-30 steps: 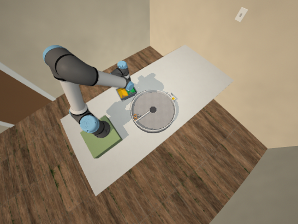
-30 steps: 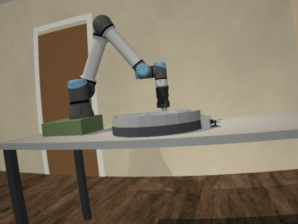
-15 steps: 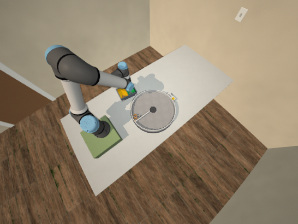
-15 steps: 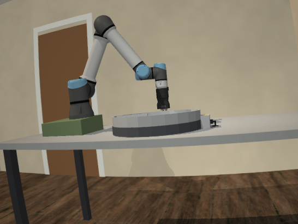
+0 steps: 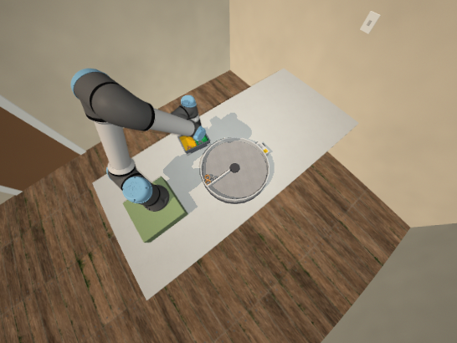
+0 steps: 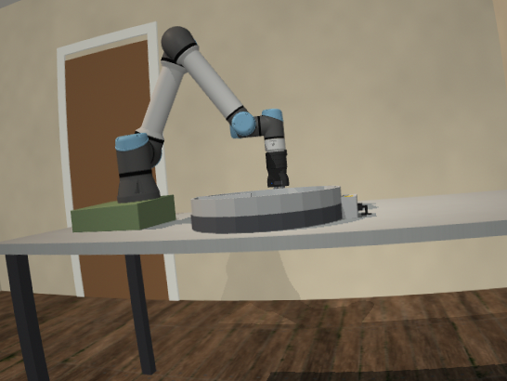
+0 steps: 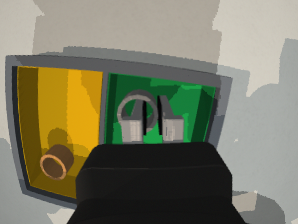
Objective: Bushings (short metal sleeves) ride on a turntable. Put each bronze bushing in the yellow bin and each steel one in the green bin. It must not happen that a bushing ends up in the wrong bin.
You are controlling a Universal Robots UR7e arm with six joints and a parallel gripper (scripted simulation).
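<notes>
My gripper is now 40 mm past the yellow bin, 30 mm to the left of it and 10 mm above it. Also, from my hand: grey turntable: 80 mm ahead, 370 mm to the right, 10 mm above.
</notes>
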